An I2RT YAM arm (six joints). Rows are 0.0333 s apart.
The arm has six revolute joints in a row. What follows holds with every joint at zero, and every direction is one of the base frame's. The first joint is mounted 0.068 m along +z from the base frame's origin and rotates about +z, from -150 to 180 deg. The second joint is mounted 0.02 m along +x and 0.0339 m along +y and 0.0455 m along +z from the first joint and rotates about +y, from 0 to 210 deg. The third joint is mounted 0.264 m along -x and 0.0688 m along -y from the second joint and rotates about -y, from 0 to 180 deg. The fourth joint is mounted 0.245 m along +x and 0.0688 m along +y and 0.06 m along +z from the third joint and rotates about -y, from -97 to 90 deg. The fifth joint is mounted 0.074 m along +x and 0.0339 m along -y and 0.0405 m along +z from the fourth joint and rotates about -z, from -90 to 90 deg. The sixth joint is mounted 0.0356 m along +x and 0.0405 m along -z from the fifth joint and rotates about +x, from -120 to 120 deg. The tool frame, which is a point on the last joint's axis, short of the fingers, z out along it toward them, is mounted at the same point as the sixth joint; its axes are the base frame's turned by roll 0, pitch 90 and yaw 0 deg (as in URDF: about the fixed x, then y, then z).
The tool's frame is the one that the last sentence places.
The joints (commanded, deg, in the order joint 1, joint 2, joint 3, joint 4, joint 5, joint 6), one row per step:
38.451 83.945 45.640 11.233 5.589 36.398
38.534 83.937 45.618 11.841 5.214 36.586
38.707 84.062 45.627 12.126 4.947 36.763
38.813 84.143 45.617 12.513 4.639 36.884
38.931 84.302 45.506 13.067 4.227 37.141
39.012 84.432 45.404 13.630 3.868 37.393
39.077 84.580 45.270 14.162 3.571 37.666
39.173 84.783 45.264 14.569 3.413 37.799
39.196 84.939 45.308 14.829 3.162 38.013
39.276 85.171 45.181 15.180 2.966 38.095
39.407 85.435 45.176 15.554 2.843 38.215
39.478 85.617 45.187 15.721 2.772 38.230
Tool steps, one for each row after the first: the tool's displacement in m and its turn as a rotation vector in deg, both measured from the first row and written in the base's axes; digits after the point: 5 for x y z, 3 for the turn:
-0.00006 0.00084 0.00094 0.644 -0.270 0.333
-0.00036 0.00205 0.00082 0.976 -0.240 0.666
-0.00048 0.00296 0.00100 1.358 -0.326 0.996
-0.00067 0.00398 0.00047 1.870 -0.305 1.371
-0.00075 0.00479 0.00017 2.386 -0.337 1.666
-0.00081 0.00544 -0.00046 2.845 -0.312 1.882
-0.00067 0.00638 -0.00086 3.121 -0.354 2.065
-0.00036 0.00700 -0.00099 3.456 -0.291 2.223
-0.00043 0.00768 -0.00233 3.577 -0.184 2.443
-0.00035 0.00880 -0.00311 3.772 -0.167 2.635
-0.00025 0.00947 -0.00373 3.804 -0.133 2.763

